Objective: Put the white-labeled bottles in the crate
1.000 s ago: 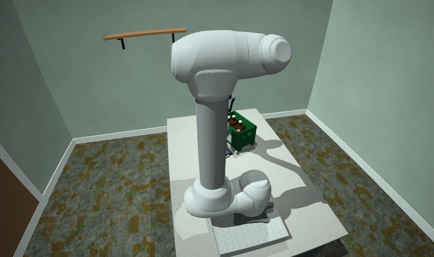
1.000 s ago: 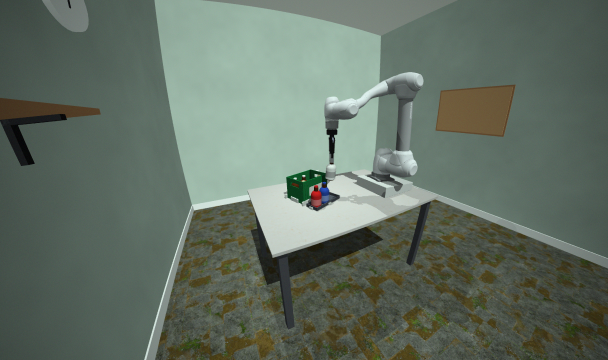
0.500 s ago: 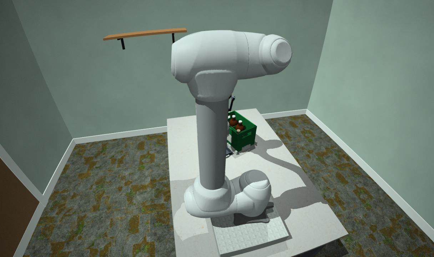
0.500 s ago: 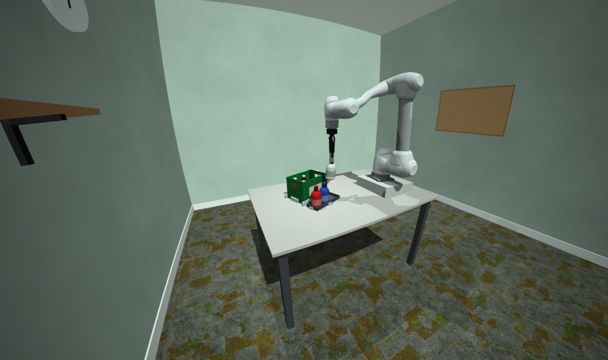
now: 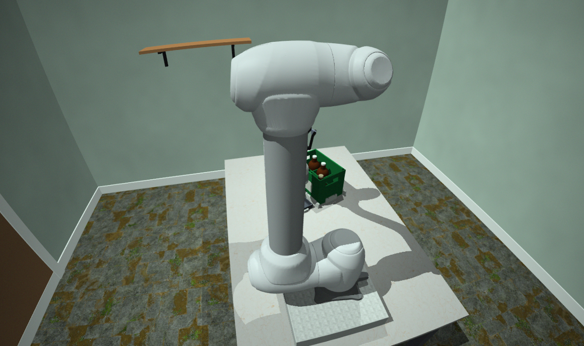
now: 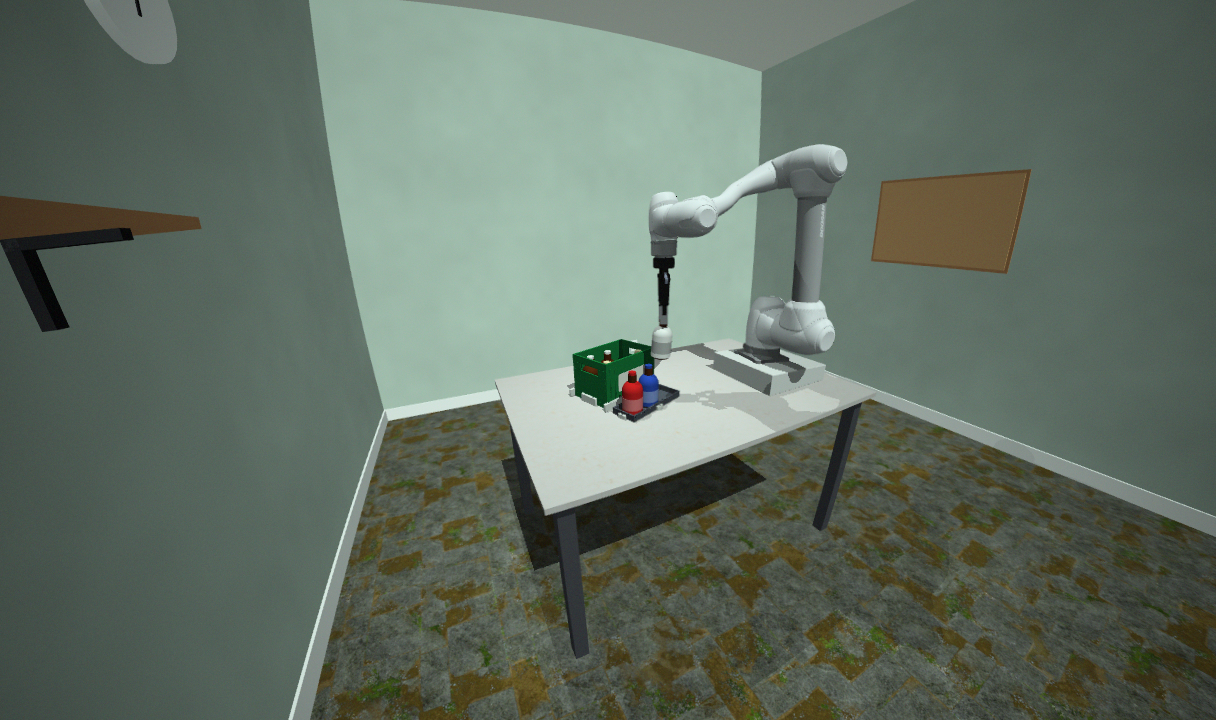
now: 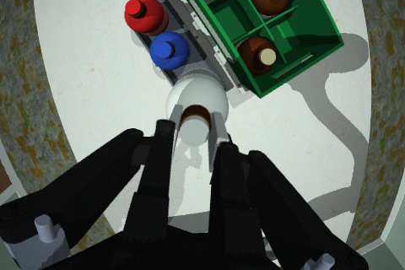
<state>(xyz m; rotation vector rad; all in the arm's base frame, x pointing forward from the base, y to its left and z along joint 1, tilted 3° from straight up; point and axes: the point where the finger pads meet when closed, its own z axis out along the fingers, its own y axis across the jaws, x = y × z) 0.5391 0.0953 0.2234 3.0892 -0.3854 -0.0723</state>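
My hand is 9 cm above the white-labeled bottle. Also, from my hand: blue bottle (25 cm below, 7 cm ahead, 5 cm to the left); then red bottle (25 cm below, 15 cm ahead, 9 cm to the left); then green crate (25 cm below, 16 cm ahead, 11 cm to the right).
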